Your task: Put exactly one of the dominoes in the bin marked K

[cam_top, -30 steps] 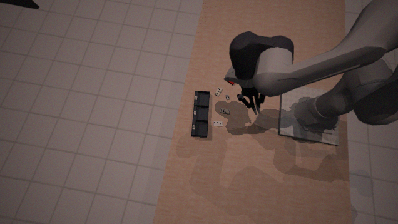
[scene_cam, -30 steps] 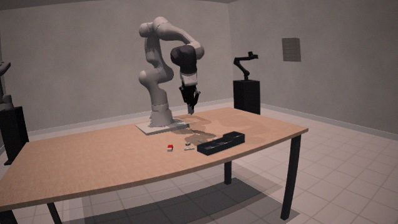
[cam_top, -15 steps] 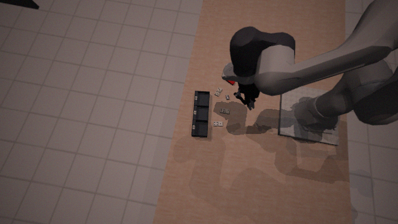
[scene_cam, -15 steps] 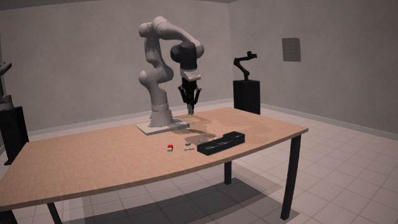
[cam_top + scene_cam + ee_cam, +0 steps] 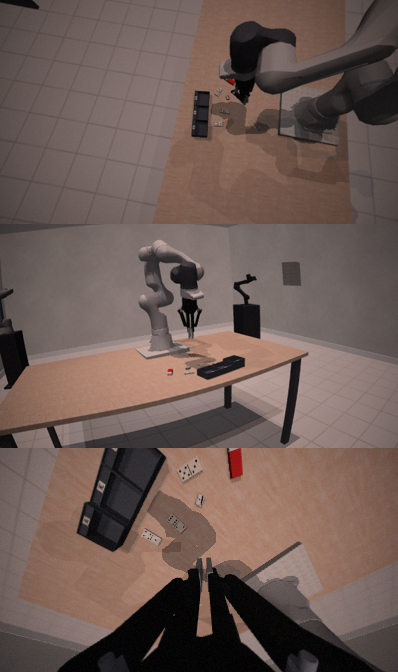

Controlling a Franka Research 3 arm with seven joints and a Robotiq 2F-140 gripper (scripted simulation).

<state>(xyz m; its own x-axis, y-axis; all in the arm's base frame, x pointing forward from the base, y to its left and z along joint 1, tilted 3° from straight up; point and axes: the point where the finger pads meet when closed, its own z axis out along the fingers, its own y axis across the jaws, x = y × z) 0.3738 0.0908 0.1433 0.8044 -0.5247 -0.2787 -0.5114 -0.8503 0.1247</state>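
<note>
Right now my hand is 18 cm short of the bin, 9 cm to the right of it and 16 cm above it. From my hand the other things lie so: red-and-white block: 9 cm ahead, 16 cm to the right, 17 cm below; white domino: 8 cm ahead, 11 cm to the left, 17 cm below; grey piece: 7 cm ahead, 6 cm to the right, 17 cm below.
</note>
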